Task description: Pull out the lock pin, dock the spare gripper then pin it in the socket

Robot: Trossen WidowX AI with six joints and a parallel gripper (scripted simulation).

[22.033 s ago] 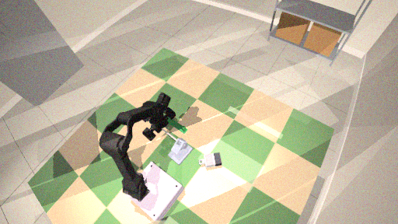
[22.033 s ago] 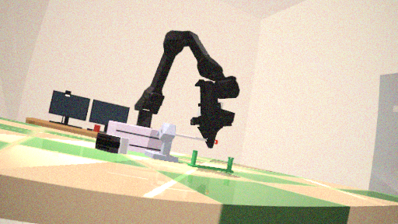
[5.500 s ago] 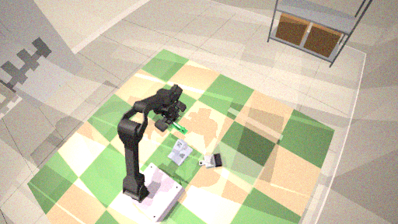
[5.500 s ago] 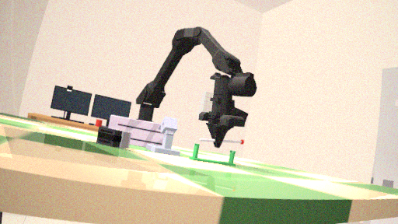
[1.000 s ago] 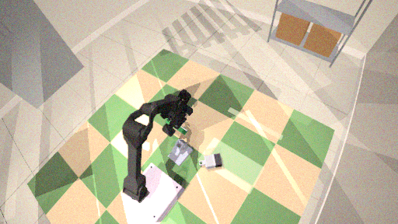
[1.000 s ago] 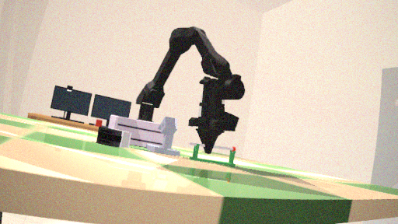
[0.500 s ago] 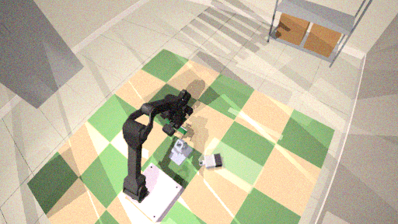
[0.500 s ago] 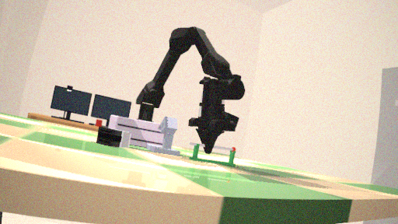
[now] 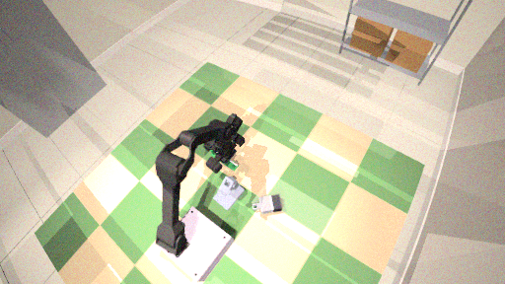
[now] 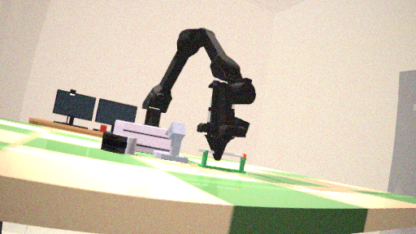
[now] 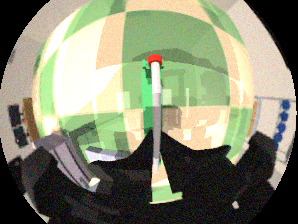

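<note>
The spare gripper lies 26 cm to the right of my gripper tip and 4 cm behind it. Also, from my gripper tip: socket (11 cm to the right, 9 cm behind, 3 cm above).
</note>
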